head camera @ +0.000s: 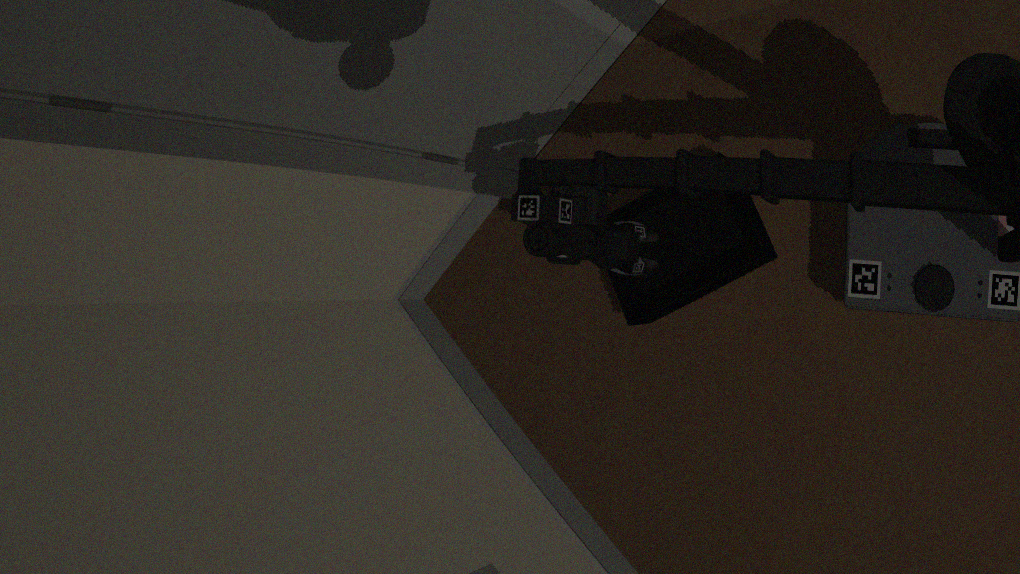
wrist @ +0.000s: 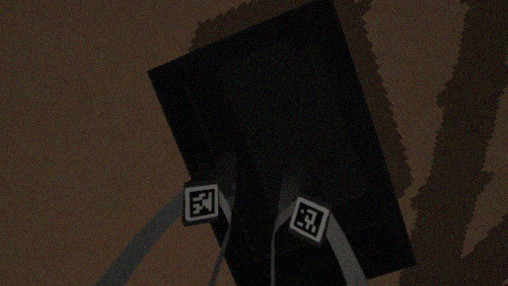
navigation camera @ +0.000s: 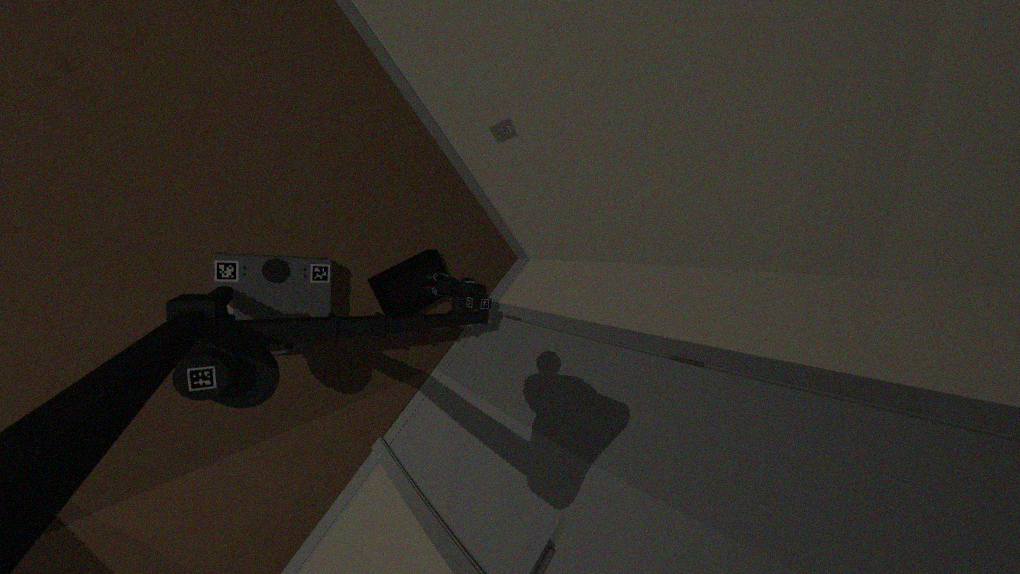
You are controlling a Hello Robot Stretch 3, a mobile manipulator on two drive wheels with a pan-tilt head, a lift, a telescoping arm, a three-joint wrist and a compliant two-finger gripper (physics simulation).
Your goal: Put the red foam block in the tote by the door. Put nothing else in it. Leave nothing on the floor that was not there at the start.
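Pixels of known places: gripper, between the fingertips: [head camera: 651,250] [navigation camera: 428,281]; robot's base, origin of its link: [head camera: 931,285] [navigation camera: 275,269].
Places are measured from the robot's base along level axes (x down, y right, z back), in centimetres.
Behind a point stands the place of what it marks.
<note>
The black tote [head camera: 695,285] {y 50.1, x -0.4, z -3.3 cm} [navigation camera: 399,268] {y 43.2, x -9.3, z -2.3 cm} [wrist: 167,95] stands on the brown floor near the wall corner and the grey door-like panel. Its inside is very dark, and no red shows in it. My gripper [head camera: 647,248] {y 52.3, x -17.9, z 2.2 cm} [navigation camera: 432,284] {y 52.3, x -17.9, z 2.2 cm} [wrist: 260,174] {y 52.3, x -17.9, z 2.2 cm} is open, with a gap between the fingertips and nothing visible between them. In the wrist view the fingertips overlap the near part of the tote, seen from above; their exact height over it is unclear. The red foam block cannot be made out in any view.
My grey base [head camera: 891,242] {y 8.3, x -16.0, z 6.3 cm} [navigation camera: 285,289] {y 2.7, x -16.0, z 5.5 cm} stands beside the tote, with a small pinkish patch [head camera: 1005,225] {y -12.7, x -16.1, z 10.3 cm} at it. My arm [head camera: 720,174] {y 28.2, x -53.8, z 10.3 cm} [navigation camera: 363,326] {y 17.8, x -54.0, z 10.1 cm} reaches past the tote towards the corner. Grey baseboard [head camera: 485,378] {y 97.9, x -0.3, z -27.3 cm} [navigation camera: 427,114] {y 51.0, x -6.9, z -69.1 cm} edges the pale walls. Shadows cross the floor and panel.
</note>
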